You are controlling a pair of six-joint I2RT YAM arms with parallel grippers.
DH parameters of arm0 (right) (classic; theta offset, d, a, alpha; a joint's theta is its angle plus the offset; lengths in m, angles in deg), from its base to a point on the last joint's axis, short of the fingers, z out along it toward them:
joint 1: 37.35 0.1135 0.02 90
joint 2: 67.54 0 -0.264 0
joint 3: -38.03 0 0.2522 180
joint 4: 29.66 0 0.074 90
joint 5: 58.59 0 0 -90
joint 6: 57.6 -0.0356 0 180
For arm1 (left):
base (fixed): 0 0 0 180
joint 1: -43.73 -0.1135 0.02 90
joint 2: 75.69 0 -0.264 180
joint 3: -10.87 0 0.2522 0
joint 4: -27.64 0 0.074 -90
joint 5: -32.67 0 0 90
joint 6: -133.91 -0.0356 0 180
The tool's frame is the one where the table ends.
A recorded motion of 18 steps. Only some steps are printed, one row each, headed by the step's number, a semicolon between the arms.
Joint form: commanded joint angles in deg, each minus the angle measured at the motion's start. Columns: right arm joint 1, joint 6, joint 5, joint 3, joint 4, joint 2; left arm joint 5, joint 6, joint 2, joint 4, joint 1, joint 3.
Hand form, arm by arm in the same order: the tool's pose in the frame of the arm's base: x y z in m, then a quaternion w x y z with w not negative. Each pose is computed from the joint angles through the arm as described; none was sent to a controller.
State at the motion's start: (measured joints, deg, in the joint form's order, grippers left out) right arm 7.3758 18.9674 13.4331 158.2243 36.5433 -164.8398; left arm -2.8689 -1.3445 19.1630 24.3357 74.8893 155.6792
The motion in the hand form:
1: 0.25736 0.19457 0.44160 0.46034 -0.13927 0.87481 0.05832; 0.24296 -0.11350 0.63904 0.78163 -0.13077 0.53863 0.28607
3: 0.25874 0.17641 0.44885 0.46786 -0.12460 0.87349 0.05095; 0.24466 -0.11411 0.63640 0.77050 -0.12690 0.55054 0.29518
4: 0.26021 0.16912 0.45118 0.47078 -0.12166 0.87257 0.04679; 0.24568 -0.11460 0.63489 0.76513 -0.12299 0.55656 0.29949
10: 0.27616 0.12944 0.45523 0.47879 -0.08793 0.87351 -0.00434; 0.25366 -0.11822 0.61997 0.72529 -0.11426 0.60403 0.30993
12: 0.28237 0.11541 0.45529 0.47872 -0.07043 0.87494 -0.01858; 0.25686 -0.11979 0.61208 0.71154 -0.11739 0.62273 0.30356
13: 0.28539 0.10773 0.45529 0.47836 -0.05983 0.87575 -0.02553; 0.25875 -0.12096 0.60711 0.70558 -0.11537 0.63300 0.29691
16: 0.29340 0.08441 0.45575 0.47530 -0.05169 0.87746 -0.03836; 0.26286 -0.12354 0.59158 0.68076 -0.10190 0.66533 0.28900
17: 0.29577 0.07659 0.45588 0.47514 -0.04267 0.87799 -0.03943; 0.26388 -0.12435 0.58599 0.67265 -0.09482 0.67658 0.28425
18: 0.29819 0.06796 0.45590 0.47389 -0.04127 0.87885 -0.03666; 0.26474 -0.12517 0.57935 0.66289 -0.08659 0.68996 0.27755
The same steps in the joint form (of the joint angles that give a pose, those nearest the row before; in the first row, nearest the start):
1: -5.62 1.77 -0.63 0.41 1.44 7.41; 2.41 -1.01 -0.02 -3.04 0.26 1.22
3: -8.41 2.67 -0.13 0.42 1.95 8.96; 3.48 -0.98 -0.02 -4.96 0.26 1.23
4: -9.70 3.47 0.26 0.41 1.99 9.44; 3.83 -0.90 -0.02 -6.12 0.26 1.23
10: -17.51 7.37 -0.37 0.42 2.19 10.29; 7.28 4.90 -0.02 -16.85 0.26 1.22
12: -20.39 7.96 -0.35 0.41 2.14 10.29; 8.41 9.75 -0.02 -22.32 0.26 1.23
13: -21.94 8.11 -0.33 0.42 2.14 10.29; 8.37 12.87 -0.02 -25.77 0.26 1.22
16: -26.84 10.71 2.03 0.53 2.05 10.29; 8.18 20.46 -0.02 -36.11 0.26 1.23
17: -28.46 10.78 2.78 0.52 1.92 10.30; 7.61 23.10 -0.02 -39.74 0.26 1.22
18: -30.34 11.54 4.55 0.52 1.81 10.29; 6.78 26.25 -0.02 -43.98 0.26 1.22

